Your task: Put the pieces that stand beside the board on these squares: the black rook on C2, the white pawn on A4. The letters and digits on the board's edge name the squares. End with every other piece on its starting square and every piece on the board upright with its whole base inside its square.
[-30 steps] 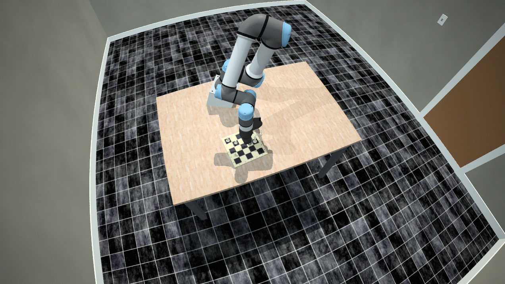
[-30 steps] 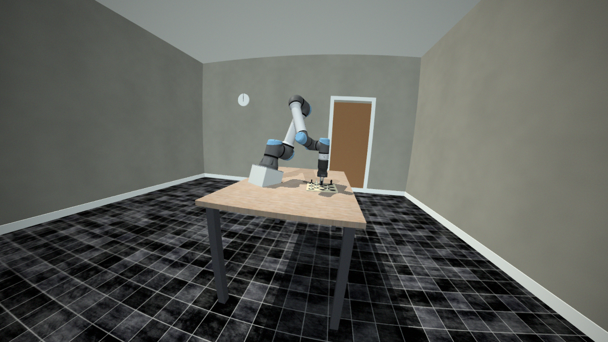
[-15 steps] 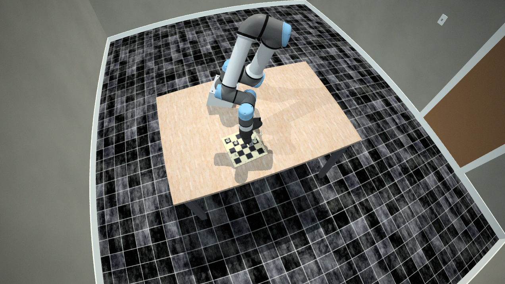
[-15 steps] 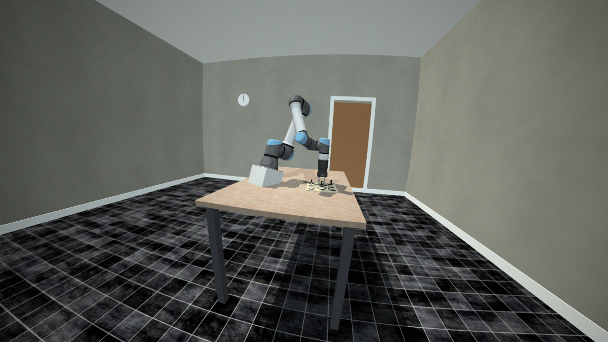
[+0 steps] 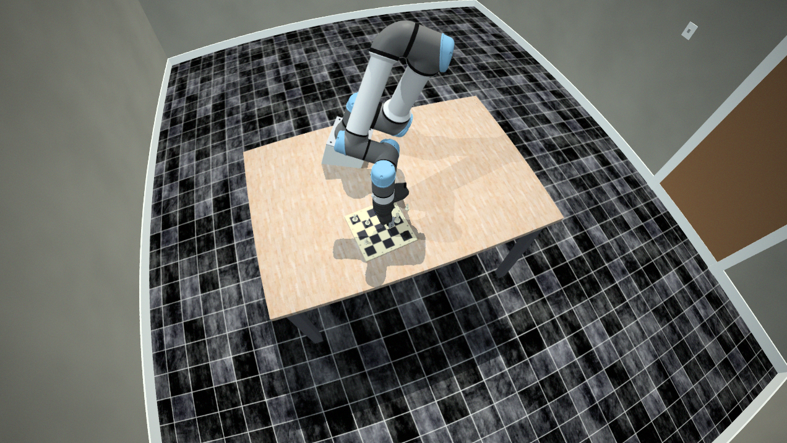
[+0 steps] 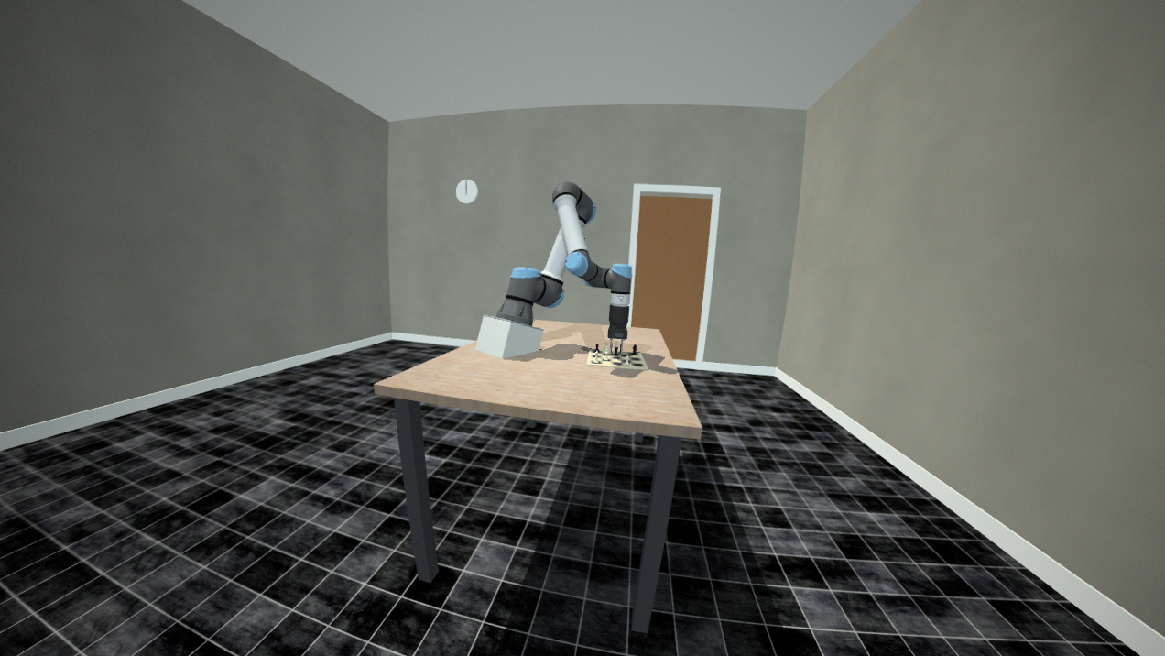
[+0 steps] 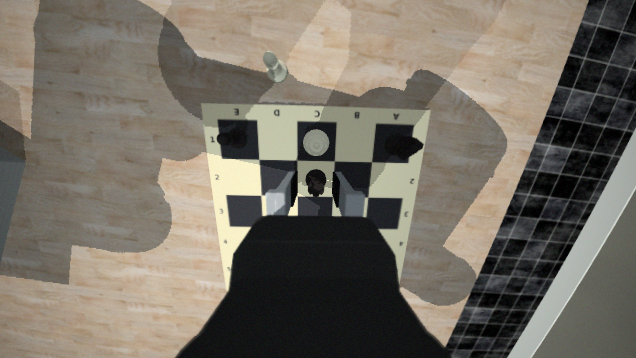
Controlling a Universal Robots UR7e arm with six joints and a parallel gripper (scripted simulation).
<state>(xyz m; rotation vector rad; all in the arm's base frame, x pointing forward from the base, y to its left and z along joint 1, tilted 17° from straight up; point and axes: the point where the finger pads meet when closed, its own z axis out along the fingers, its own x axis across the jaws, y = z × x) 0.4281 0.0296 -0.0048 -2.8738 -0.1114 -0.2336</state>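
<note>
Now: hand 1 cm above the black rook. Also, from my hand: chessboard 4 cm to the right, 3 cm below.
</note>
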